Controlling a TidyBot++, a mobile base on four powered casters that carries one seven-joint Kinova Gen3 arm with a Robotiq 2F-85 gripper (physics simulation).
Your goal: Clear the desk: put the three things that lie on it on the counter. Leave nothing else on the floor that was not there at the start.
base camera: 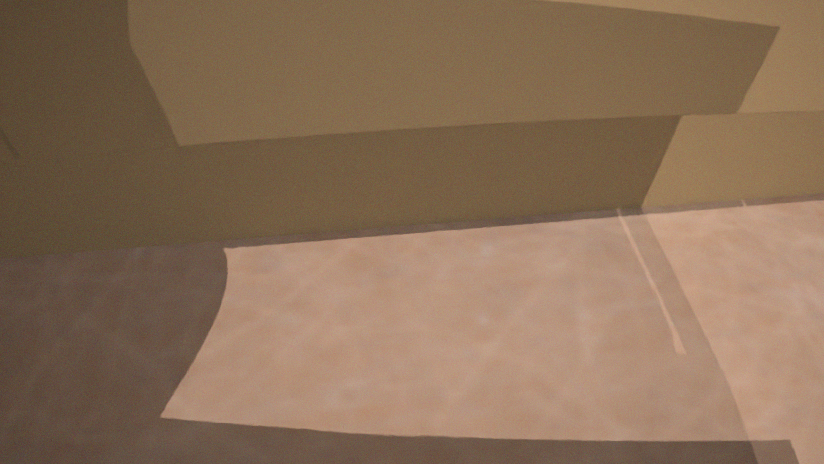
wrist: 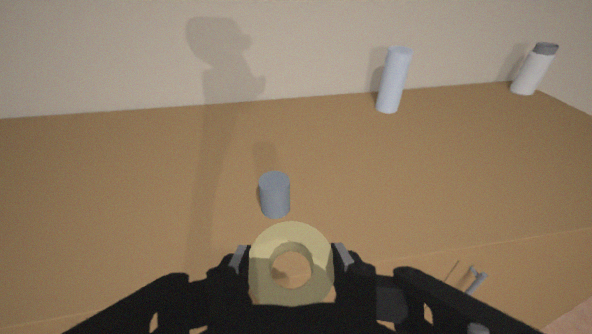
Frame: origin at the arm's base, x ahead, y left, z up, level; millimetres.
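Seen in the pictures: gripper, fingertip midpoint: [wrist: 291,259].
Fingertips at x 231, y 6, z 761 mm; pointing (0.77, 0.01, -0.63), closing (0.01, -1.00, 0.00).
Note:
Offsets run from my fingertips to a thing's middle. "*": to the spot under its first point. Level surfaces: height alone.
A pale yellow ring @[dx -4, dy +0, dz -3 mm] [wrist: 291,231] is held between the fingers of my gripper [wrist: 291,259], its hole facing the wrist camera. The gripper is shut on it, above the front part of the wooden counter @[dz -248 mm] [wrist: 125,175]. A short blue-grey cylinder @[dx +261, dy +29, dz -213 mm] [wrist: 275,196] stands upright on the counter, beyond the ring in the wrist view. A tall light blue cylinder @[dx +657, dy -294, dz -163 mm] [wrist: 394,80] stands farther back near the wall. A white bottle with a grey cap @[dx +763, dy -771, dz -174 mm] [wrist: 532,71] stands at the back right corner. The desk does not show in either view.
The counter's front edge crosses the lower part of the wrist view, with a grey door handle @[* dx +174, dy -368, dz -356 mm] [wrist: 481,277] below it at the right. A wall [wrist: 100,55] runs behind the counter. In the base view, the shadowed cabinet front @[* dx +196, dy +42, dz -1089 mm] [base camera: 374,172] rises close ahead above the floor @[dz -1158 mm] [base camera: 461,322].

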